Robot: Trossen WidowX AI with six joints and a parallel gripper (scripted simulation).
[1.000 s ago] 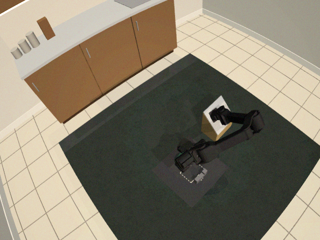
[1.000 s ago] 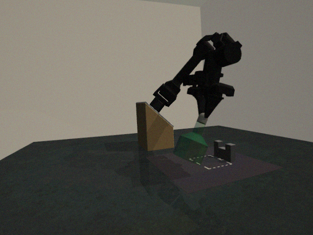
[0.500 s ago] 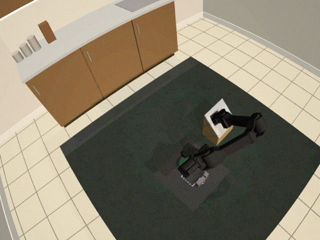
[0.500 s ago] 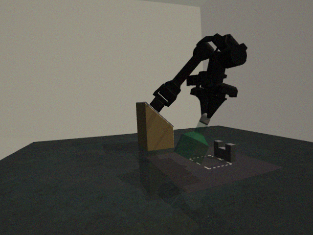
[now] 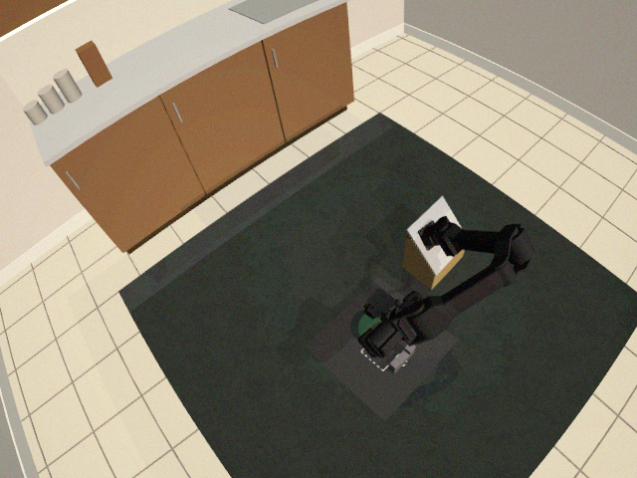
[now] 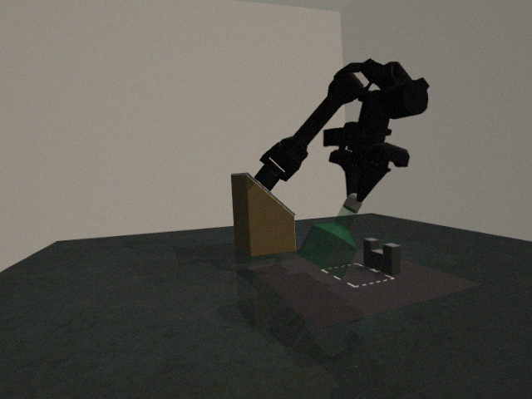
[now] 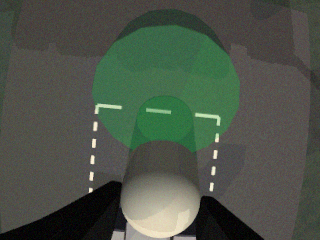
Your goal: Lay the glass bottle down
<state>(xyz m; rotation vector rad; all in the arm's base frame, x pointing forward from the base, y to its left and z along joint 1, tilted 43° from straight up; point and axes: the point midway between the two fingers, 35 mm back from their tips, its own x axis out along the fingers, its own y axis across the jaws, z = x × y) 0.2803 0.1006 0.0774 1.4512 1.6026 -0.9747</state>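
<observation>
Now: the green glass bottle 3 cm to the right of my gripper tip and 4 cm below it. The rest, counted from my gripper tip: grey mat: 1 cm to the right, 14 cm below.
</observation>
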